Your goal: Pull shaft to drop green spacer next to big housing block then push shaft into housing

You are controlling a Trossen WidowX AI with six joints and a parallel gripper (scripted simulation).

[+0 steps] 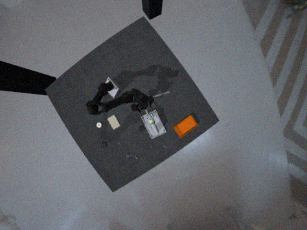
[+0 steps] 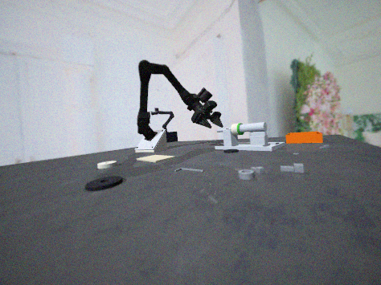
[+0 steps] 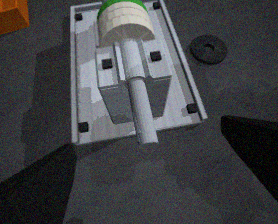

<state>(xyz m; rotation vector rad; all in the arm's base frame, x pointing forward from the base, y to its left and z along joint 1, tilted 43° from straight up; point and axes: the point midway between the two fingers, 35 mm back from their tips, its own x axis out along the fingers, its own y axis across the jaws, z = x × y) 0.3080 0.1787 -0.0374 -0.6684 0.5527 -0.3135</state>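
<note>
The grey shaft is 9 cm ahead of my gripper tip, 1 cm to the right of it and 2 cm below it. Round my gripper tip: cream spacer 10 cm ahead, 1 cm to the right, 2 cm below; cream tile 6 cm behind, 33 cm to the right, 9 cm below; green spacer 12 cm ahead, 1 cm to the right, 2 cm below.
</note>
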